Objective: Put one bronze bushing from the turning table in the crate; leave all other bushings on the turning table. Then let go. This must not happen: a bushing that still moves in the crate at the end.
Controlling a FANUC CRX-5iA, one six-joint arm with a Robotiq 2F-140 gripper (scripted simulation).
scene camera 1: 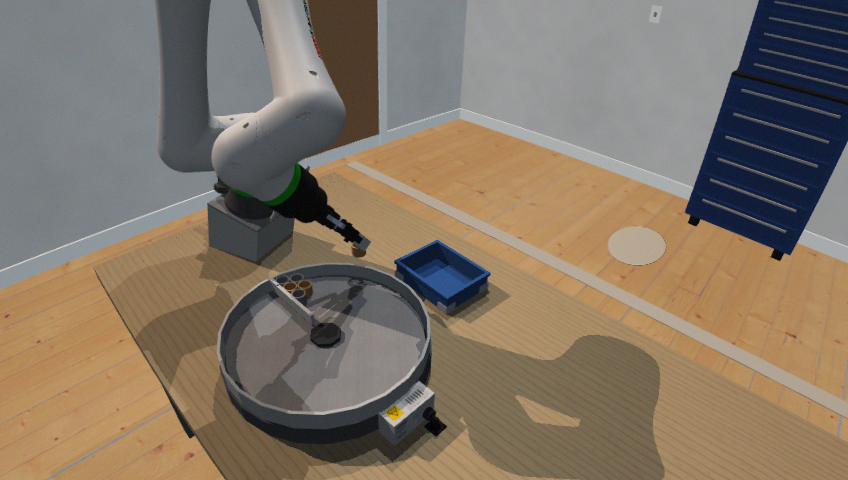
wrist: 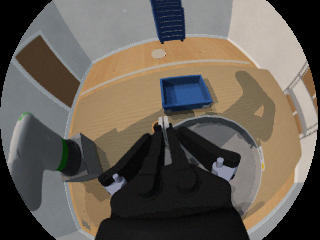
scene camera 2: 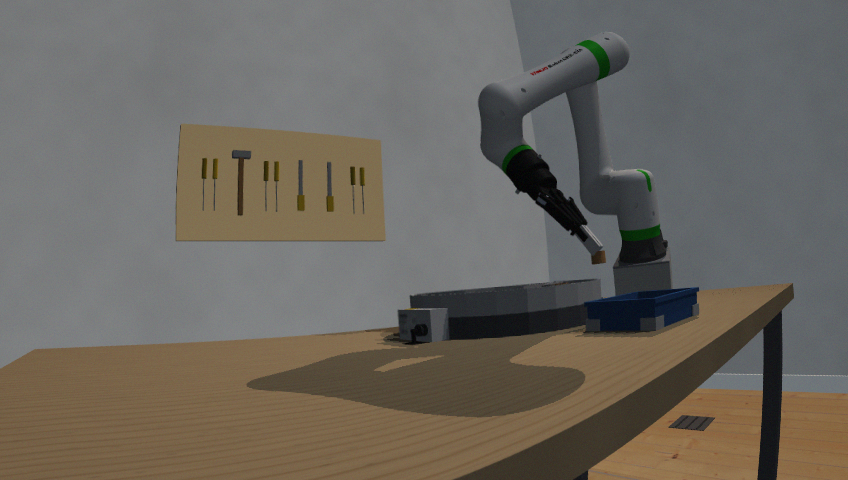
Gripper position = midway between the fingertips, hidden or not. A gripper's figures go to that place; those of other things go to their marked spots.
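My gripper [wrist: 164, 122] is 0.22 m from the lens. There's a blue crate [wrist: 184, 90] and a round grey turning table [wrist: 221, 135], and the spots on the blue crate and the round grey turning table are 0.25 m apart. The round grey turning table is 0.33 m from the lens, and the blue crate is 0.44 m from the lens.
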